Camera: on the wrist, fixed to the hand. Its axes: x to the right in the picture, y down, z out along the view.
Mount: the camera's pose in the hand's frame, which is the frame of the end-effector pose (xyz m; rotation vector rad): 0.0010 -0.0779 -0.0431 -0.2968 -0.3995 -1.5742
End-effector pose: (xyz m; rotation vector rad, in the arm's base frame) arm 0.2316 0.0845 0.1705 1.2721 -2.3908 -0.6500
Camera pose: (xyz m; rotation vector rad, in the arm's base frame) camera 0.3057 0.0356 0.1638 -2.4169 0.7523 1.3689
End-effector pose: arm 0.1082 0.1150 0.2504 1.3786 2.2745 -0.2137
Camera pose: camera 0.0267 0.0939 0.2795 -0.7493 2.3217 -0.5181
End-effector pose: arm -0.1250 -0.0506 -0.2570 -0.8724 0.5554 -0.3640
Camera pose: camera -0.1558 -0.1241 -0.2173 -1.5078 -0.5946 -1.5004
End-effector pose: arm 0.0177 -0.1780 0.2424 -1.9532 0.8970 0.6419
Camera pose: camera 0.0837 -0.1874 0.3014 -1.9807 -1.0368 0.1433
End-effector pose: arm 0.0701 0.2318 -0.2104 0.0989 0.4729 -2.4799
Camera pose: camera 0.0225 0.3053 -0.2266 0.7694 -0.5452 2.0856
